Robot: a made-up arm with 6 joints.
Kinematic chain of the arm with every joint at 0, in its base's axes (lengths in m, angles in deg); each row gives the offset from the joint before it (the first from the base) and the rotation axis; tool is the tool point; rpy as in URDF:
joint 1: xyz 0 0 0.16 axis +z
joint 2: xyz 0 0 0 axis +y
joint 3: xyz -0.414 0 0.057 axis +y
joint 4: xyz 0.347 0 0.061 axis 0.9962 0 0.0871
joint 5: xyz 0 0 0 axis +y
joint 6: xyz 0.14 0 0.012 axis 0.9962 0 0.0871
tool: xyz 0 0 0 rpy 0 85 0
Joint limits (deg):
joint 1: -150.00..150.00
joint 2: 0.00..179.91
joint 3: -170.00..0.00
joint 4: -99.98..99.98
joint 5: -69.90..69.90
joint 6: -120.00..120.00
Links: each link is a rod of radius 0.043 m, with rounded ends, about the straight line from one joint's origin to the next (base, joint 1, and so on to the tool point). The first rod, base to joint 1, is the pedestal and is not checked.
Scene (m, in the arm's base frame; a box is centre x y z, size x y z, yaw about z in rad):
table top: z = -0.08
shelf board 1: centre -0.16 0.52 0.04 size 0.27 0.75 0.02 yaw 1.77
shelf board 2: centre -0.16 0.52 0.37 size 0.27 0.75 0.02 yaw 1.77
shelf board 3: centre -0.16 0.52 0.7 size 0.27 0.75 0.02 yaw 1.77
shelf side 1: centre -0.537 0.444 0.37 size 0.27 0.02 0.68 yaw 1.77
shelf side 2: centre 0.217 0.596 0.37 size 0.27 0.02 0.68 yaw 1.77
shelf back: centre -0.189 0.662 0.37 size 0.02 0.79 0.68 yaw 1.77
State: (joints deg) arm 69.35 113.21 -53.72 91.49 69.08 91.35
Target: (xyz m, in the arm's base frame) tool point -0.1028 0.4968 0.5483
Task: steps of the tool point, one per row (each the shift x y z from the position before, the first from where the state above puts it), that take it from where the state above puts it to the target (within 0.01 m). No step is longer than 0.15 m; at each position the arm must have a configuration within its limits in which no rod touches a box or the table.
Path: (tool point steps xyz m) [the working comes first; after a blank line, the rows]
Joints at the target: 86.85 94.24 -79.04 99.10 69.41 91.35
Straight joint move there: touches shelf board 2.

1: -0.0184 -0.0545 0.0048
2: -0.0193 -0.0568 0.0022
3: -0.0202 -0.0589 -0.0006
4: -0.0208 -0.0604 -0.0035
5: 0.0050 0.0399 0.0645
6: -0.0034 0.0214 0.0815
7: -0.0113 -0.0024 0.0922
8: -0.0178 -0.0295 0.0958
9: -0.0051 0.0675 0.0134
10: -0.0137 0.0699 0.0000
11: -0.0228 0.0688 -0.0134

